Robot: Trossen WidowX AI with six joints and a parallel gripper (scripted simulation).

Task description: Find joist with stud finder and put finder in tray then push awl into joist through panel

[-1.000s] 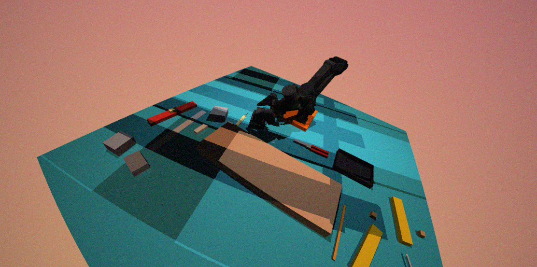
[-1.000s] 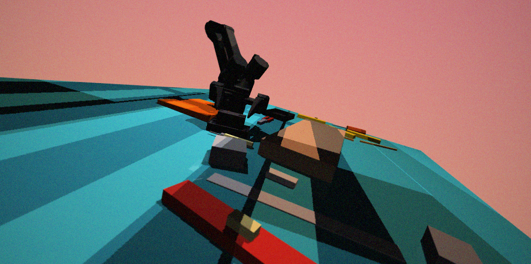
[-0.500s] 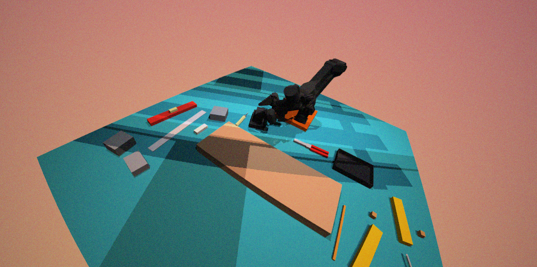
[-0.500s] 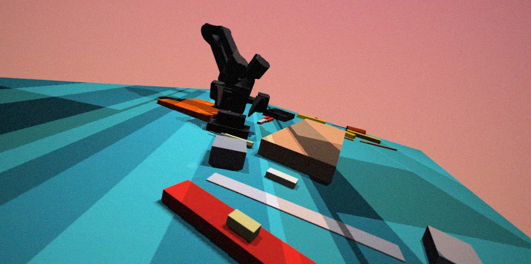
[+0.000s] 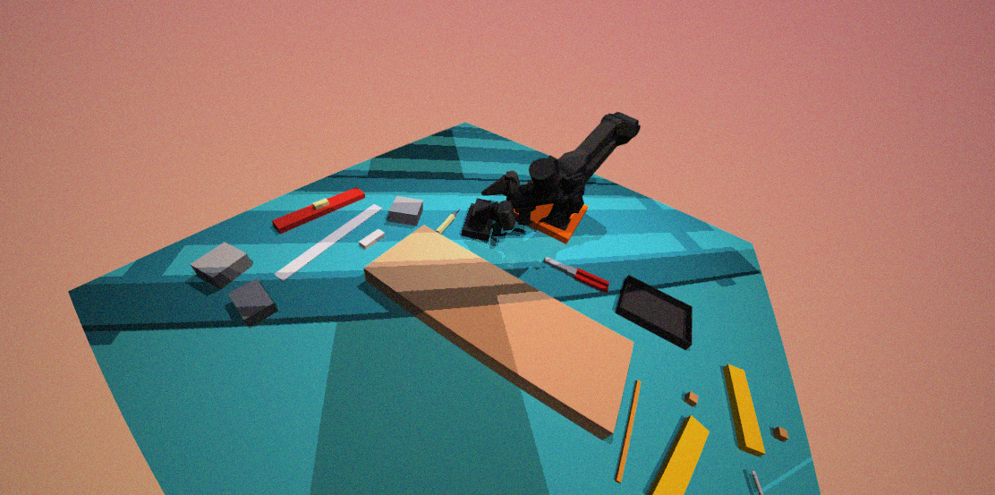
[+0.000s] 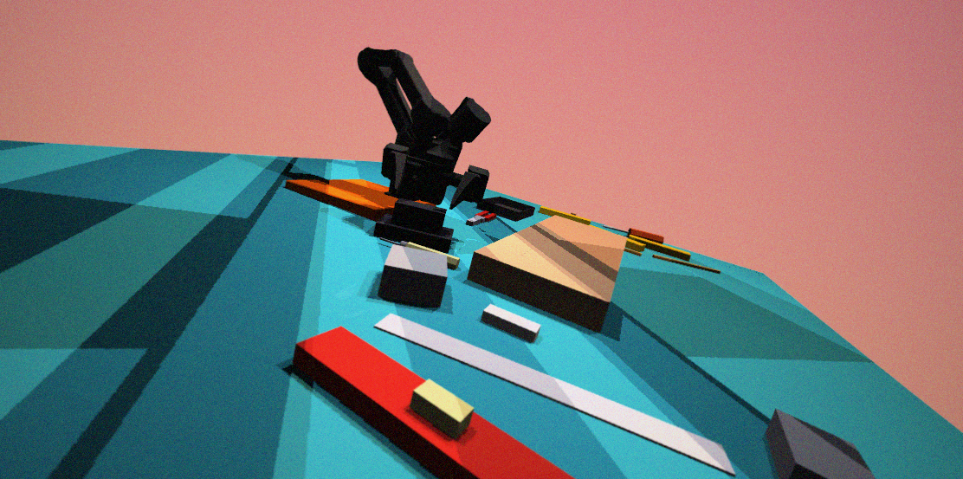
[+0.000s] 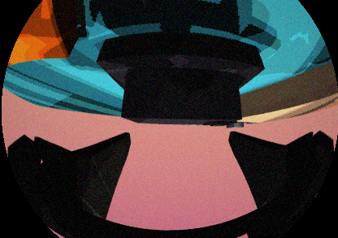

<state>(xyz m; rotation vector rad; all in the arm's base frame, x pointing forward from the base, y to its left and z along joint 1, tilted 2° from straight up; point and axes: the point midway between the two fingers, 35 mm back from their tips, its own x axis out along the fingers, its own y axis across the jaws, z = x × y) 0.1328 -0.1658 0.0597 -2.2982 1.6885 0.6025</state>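
My gripper tip is now 30 mm above the stud finder, 10 mm to the right of it and 10 mm short of it. Round my gripper tip: white block (210 mm ahead, 160 mm to the right, 60 mm below); green light (20 mm to the left, 20 mm ahead, 10 mm below); awl (60 mm to the right, 60 mm below, 30 mm ahead).
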